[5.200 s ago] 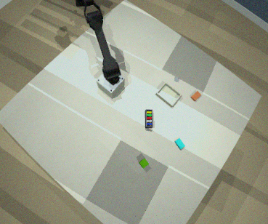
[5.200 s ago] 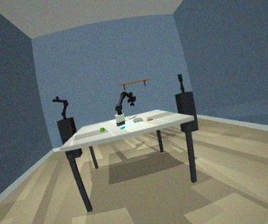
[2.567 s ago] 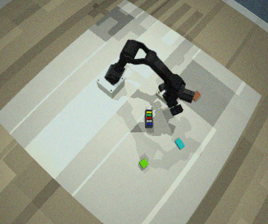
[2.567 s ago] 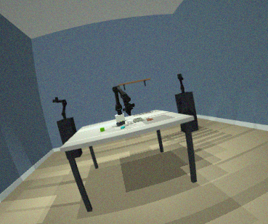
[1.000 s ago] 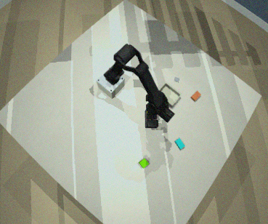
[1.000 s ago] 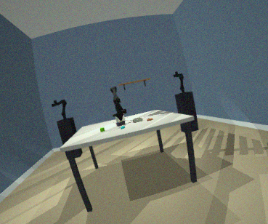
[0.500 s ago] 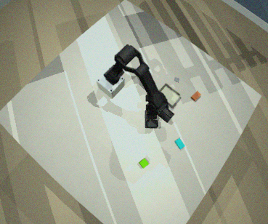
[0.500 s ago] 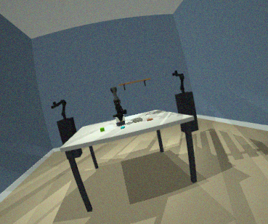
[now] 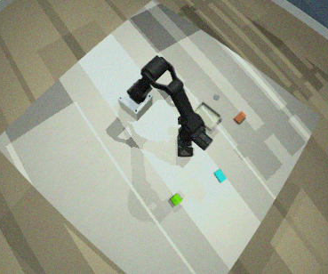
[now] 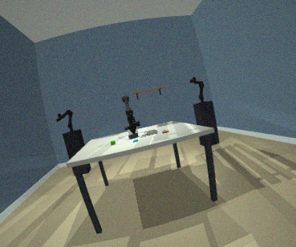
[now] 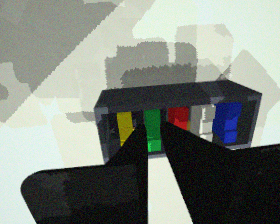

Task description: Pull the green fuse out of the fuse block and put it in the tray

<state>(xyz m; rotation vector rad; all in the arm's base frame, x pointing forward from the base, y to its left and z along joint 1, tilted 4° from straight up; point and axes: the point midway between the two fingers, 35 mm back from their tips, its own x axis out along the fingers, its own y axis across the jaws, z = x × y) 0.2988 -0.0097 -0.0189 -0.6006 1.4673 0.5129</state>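
The shallow pale tray lies 200 mm to the left of my gripper tip, 30 mm below it and 10 mm ahead of it. The rest, counted from my gripper tip: green fuse: 10 mm below.
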